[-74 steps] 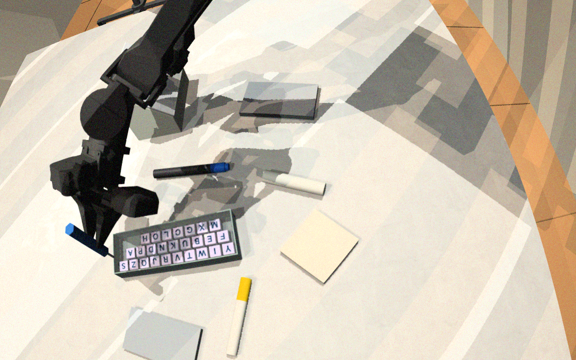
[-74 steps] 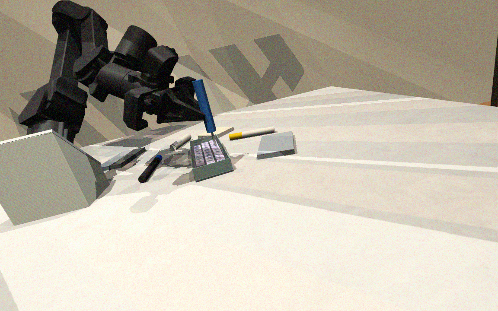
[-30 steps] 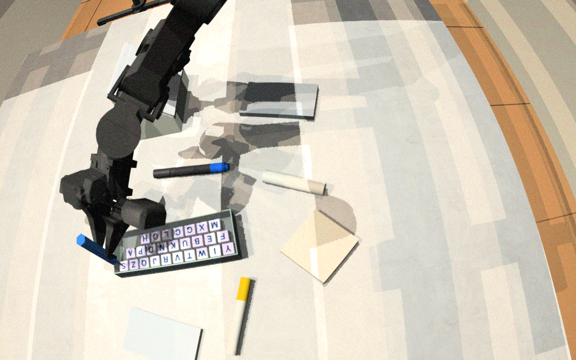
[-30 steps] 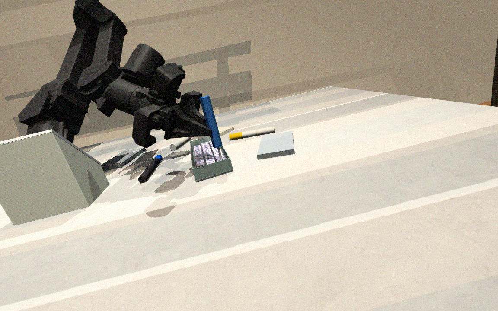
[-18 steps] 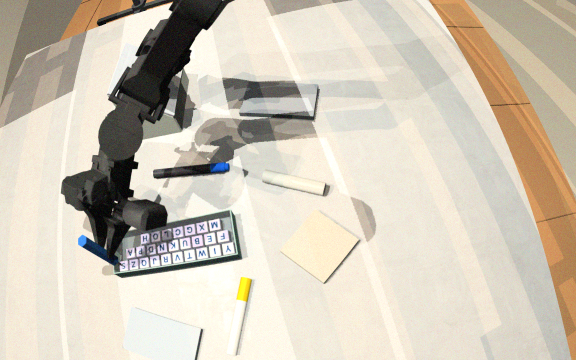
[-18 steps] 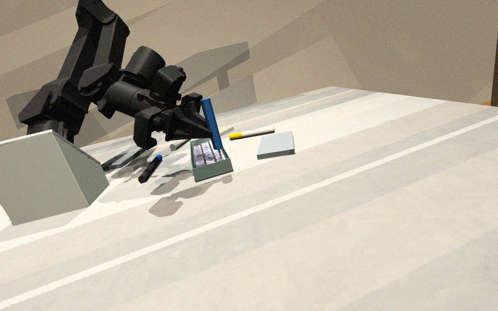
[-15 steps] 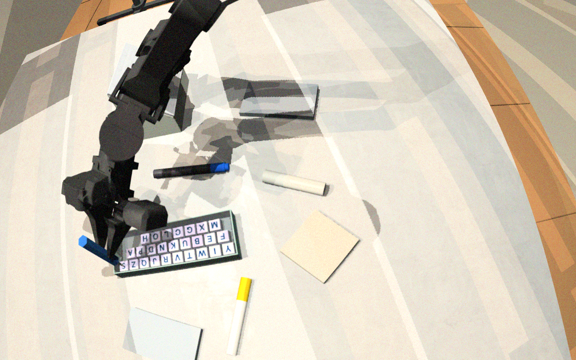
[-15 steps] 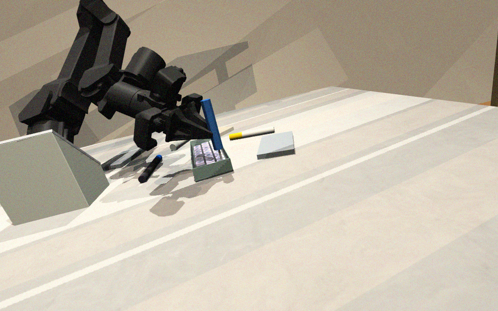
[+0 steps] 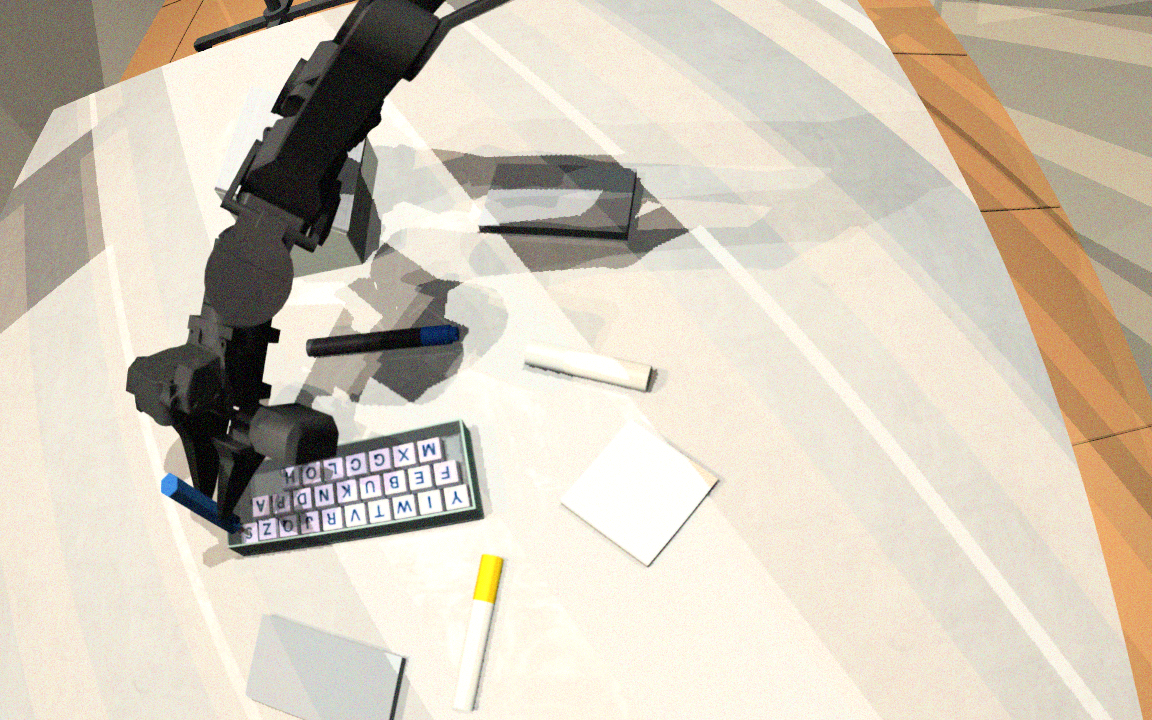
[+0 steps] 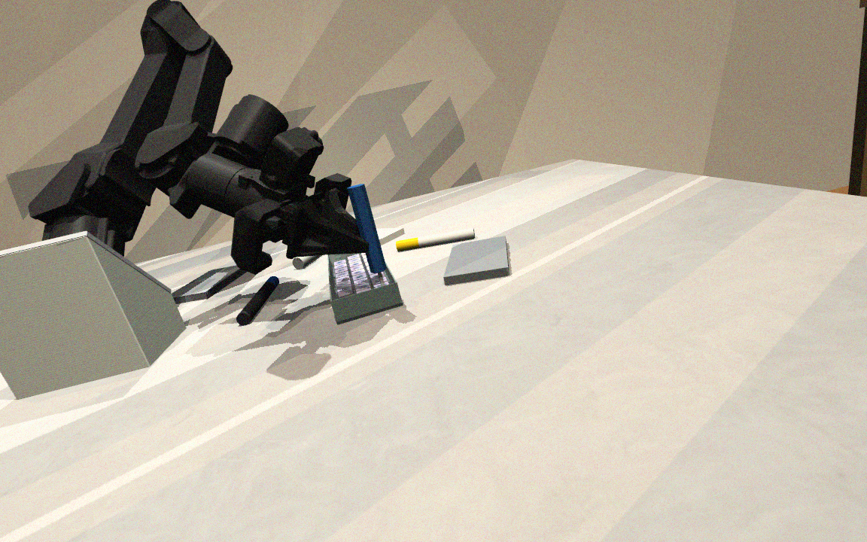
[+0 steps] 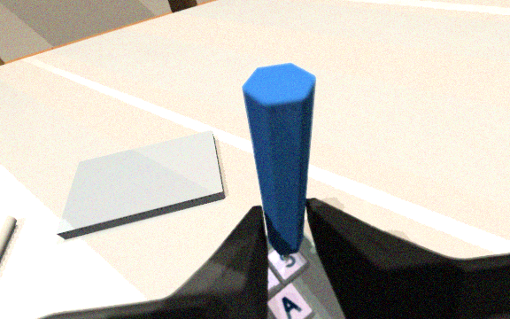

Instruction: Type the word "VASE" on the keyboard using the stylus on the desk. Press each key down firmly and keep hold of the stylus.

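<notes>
Right now my gripper tip is 100 mm short of the yellow-capped marker, 180 mm to the right of it and 60 mm above it. Round my gripper tip: blue-capped black marker: 140 mm behind, 160 mm to the left, 60 mm below; stylus: 20 mm below; grey pad: 130 mm ahead, 50 mm to the left, 60 mm below.
</notes>
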